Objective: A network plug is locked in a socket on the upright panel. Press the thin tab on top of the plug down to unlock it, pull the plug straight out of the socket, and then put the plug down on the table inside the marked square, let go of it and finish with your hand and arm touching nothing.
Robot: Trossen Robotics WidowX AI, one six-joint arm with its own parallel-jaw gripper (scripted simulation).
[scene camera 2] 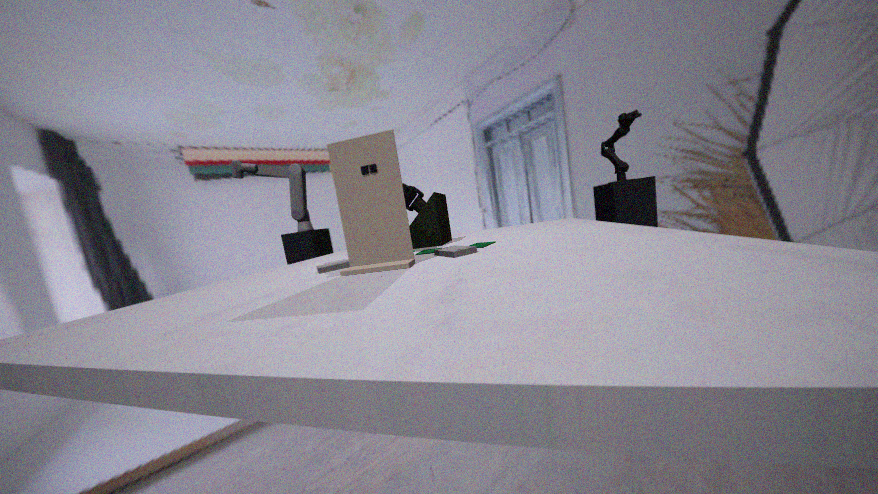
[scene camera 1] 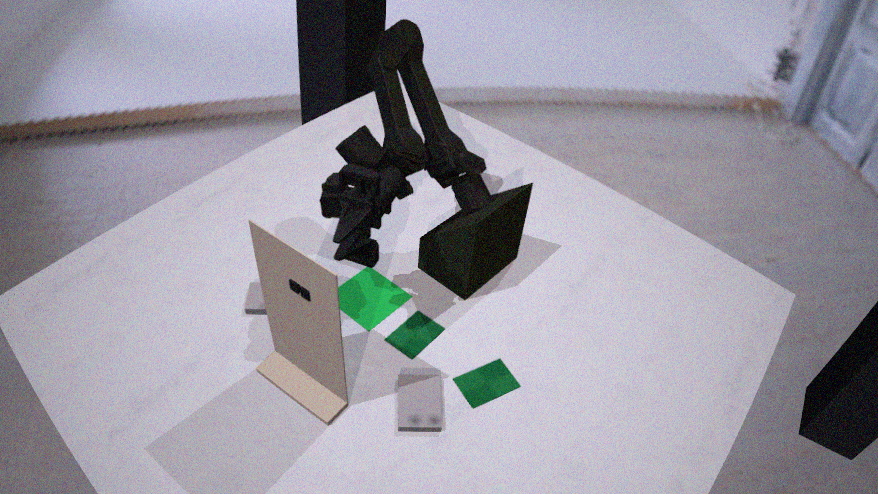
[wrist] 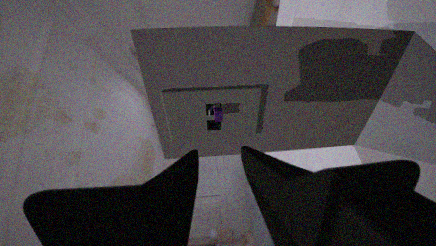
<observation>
The pictures show: the gripper, a beige upright panel and a green marked square.
The gripper also shows in the wrist view.
</observation>
